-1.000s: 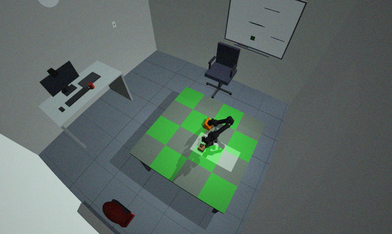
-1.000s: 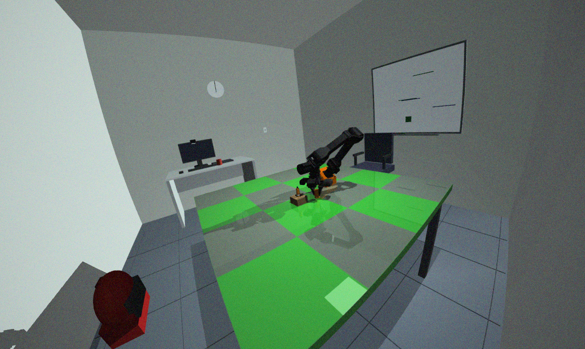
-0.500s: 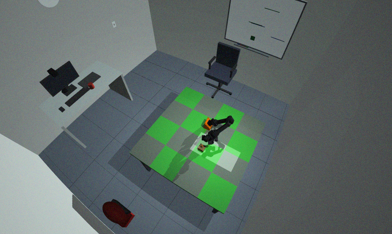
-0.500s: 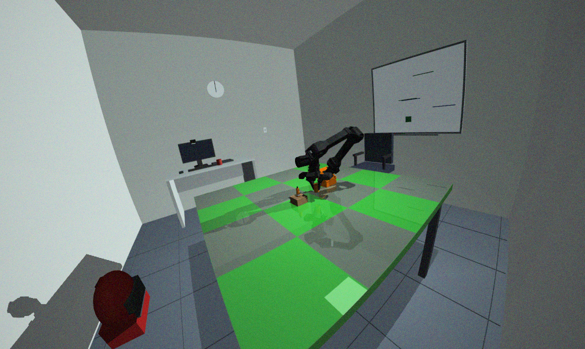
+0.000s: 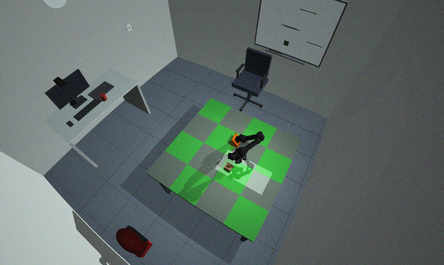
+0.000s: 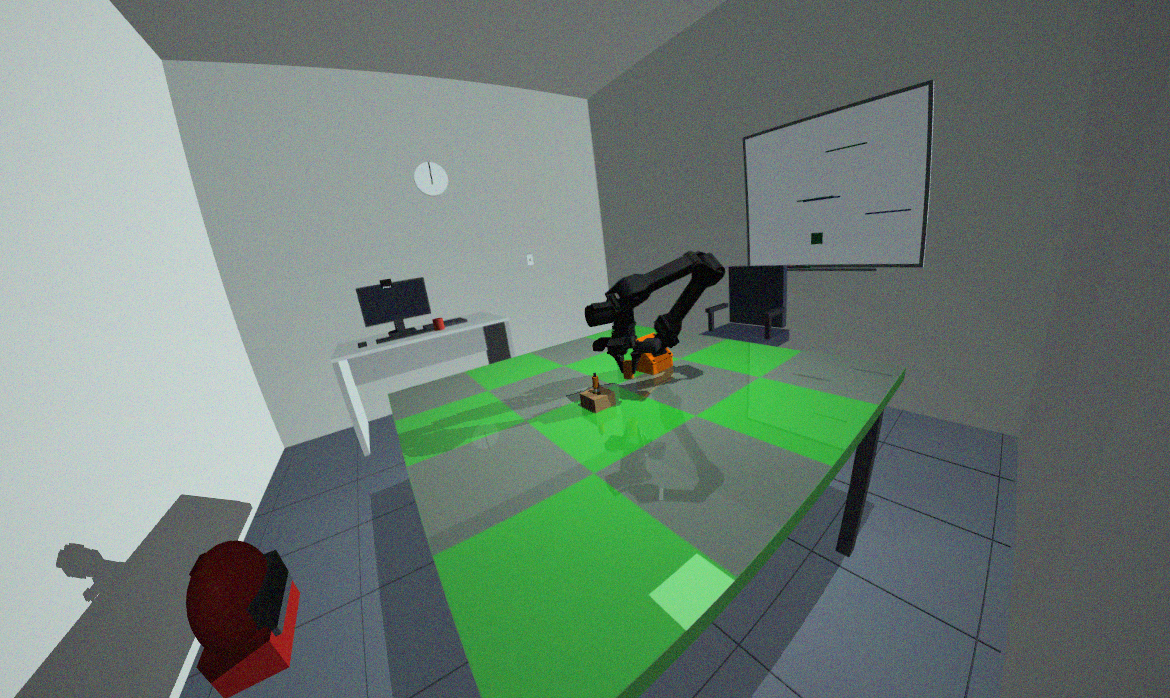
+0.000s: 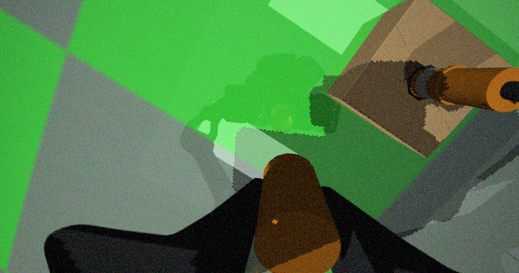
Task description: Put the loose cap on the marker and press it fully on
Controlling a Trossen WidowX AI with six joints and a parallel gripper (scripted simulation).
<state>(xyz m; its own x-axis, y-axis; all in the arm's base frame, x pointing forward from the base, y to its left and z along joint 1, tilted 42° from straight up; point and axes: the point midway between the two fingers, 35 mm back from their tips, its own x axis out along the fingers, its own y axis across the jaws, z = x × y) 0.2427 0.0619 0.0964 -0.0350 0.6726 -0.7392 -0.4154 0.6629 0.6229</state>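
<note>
My gripper tip is 9 cm short of the holder block, 6 cm above it and 5 cm to the left of it. Also, from my gripper tip: orange marker cap 1 cm above.
</note>
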